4 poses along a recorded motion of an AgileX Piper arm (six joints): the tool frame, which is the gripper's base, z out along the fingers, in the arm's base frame.
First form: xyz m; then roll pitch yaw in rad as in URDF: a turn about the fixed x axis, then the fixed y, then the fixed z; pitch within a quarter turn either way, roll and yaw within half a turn.
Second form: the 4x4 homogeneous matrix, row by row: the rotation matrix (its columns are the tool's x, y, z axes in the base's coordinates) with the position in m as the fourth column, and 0 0 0 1 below. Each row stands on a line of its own. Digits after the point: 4 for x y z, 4 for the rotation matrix.
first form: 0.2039 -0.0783 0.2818 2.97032 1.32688 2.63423
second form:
-0.2111 0.3342 0.9186 0.2039
0.1173 0.9416 -0.3156 -0.0783
-0.9704 0.0412 -0.2380 0.2818
0 0 0 1

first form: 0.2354 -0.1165 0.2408 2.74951 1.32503 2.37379
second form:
-0.1750 0.3752 0.9103 0.2354
0.1690 0.9223 -0.3477 -0.1165
-0.9700 0.0930 -0.2248 0.2408
0 0 0 1

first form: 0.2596 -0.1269 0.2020 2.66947 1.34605 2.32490
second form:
-0.1526 0.3456 0.9259 0.2596
0.1624 0.9329 -0.3215 -0.1269
-0.9749 0.1014 -0.1985 0.2020
0 0 0 1

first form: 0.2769 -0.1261 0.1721 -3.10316 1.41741 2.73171
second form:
-0.1401 0.4330 0.8904 0.2769
0.0609 0.9014 -0.4288 -0.1261
-0.9883 -0.0059 -0.1527 0.1721
0 0 0 1

